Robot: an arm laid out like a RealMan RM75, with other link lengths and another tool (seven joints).
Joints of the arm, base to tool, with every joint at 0 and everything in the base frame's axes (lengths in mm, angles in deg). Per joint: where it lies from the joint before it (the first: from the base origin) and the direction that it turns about. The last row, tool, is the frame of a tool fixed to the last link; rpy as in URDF.
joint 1: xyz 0 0 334.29 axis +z
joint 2: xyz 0 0 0 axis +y
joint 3: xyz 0 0 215.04 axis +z
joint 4: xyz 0 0 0 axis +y
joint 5: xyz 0 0 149.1 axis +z
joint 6: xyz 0 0 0 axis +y
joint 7: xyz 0 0 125.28 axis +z
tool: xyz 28 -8 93 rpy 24.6 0 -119
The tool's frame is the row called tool.
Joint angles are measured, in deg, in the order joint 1, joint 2, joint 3, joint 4, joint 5, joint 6, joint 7. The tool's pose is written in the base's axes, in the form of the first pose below.
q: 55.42, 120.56, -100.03, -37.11, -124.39, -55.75, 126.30
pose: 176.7 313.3 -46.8 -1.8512 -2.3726 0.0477
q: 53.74, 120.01, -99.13, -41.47, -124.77, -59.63, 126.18
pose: 171.7 306.9 -42.9 -1.8446 -2.3866 0.1018
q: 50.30, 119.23, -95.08, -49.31, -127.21, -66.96, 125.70
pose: 167.5 300.0 -29.6 -1.8328 -2.3968 0.1593
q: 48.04, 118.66, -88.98, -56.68, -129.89, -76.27, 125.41
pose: 162.8 294.0 -10.5 -1.8390 -2.3972 0.2069
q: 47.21, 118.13, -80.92, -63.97, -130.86, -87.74, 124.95
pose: 151.0 286.5 13.2 -1.8408 -2.3823 0.2852
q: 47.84, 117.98, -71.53, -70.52, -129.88, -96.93, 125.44
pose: 127.7 286.4 36.5 -1.7933 -2.3232 0.3523
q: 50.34, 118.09, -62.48, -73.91, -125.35, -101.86, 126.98
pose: 89.1 290.8 53.2 -1.6958 -2.2159 0.4523
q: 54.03, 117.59, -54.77, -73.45, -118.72, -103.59, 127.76
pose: 44.9 296.8 68.9 -1.5655 -2.1056 0.5803
